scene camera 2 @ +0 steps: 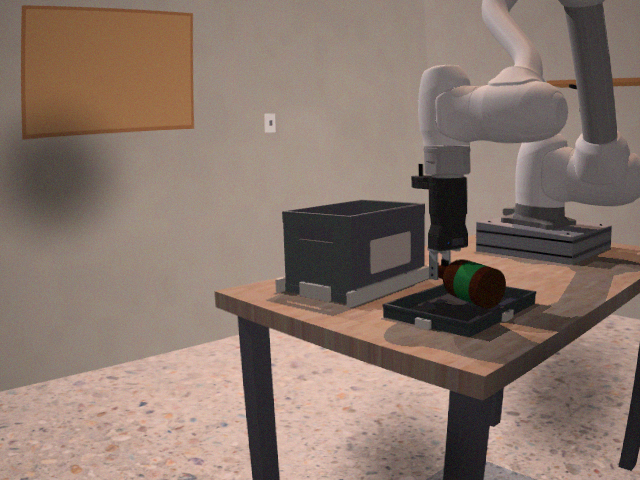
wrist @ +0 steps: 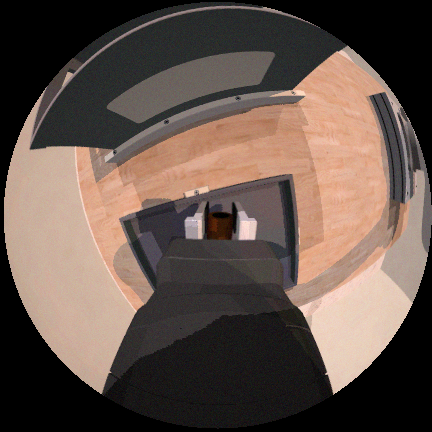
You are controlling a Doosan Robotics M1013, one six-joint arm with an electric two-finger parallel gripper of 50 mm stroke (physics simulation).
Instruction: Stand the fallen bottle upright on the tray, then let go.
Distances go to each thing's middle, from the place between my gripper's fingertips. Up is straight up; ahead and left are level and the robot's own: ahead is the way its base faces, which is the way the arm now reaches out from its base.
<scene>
I see the brown bottle [scene camera 2: 481,285] 8 cm to the left of my hand, 2 cm ahead of it and 1 cm above it. From my hand the other things lie so: grey rail [scene camera 2: 367,293] (13 cm to the right, 3 cm below).
</scene>
